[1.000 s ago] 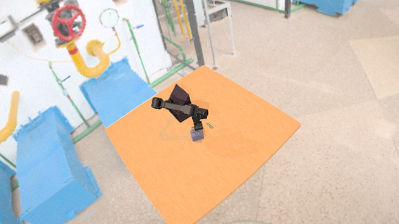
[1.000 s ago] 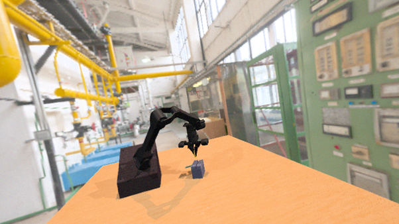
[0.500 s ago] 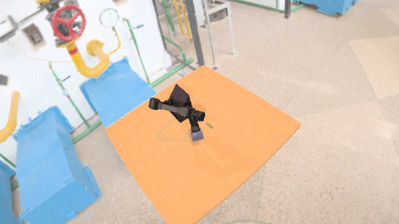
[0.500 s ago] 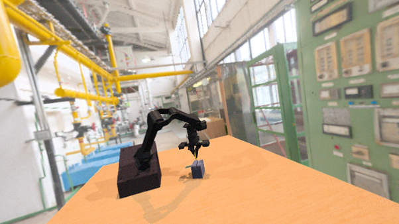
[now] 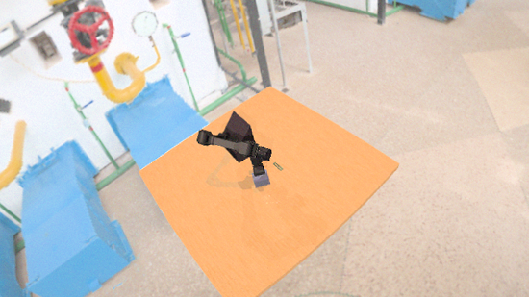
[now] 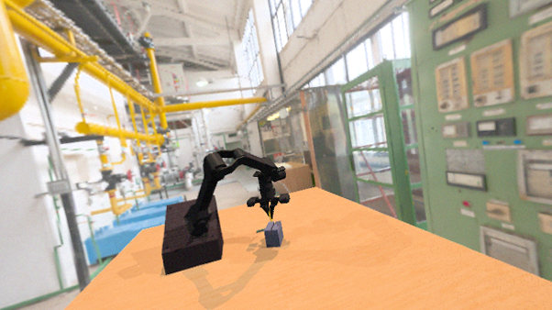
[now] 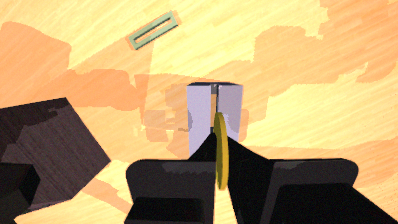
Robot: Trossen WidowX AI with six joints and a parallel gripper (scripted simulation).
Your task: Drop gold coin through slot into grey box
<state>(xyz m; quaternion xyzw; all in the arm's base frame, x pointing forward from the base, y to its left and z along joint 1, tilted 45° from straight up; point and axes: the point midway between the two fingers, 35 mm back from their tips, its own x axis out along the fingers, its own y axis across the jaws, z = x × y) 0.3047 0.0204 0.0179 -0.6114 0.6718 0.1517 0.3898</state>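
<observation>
The gold coin lies 2 cm above my gripper tip.
</observation>
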